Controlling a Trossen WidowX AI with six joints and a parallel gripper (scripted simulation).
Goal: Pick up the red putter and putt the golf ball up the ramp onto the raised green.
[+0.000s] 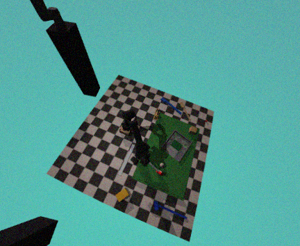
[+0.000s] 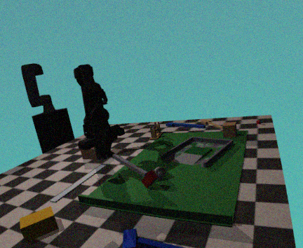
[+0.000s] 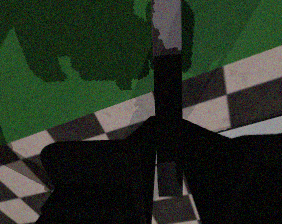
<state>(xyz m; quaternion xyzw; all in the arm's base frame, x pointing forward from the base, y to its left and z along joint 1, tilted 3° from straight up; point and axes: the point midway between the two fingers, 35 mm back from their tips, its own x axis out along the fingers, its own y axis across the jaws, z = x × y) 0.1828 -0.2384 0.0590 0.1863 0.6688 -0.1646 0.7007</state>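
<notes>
The red putter lies 100 mm ahead of my gripper tip, 50 mm to the right of it and 10 mm below it. The rest, counted from my gripper tip: green mat: 280 mm ahead, 110 mm to the left, 80 mm below; yellow block: 330 mm to the right, 80 mm behind, 50 mm below; white golf ball: 210 mm ahead, 50 mm below, 40 mm to the right.
</notes>
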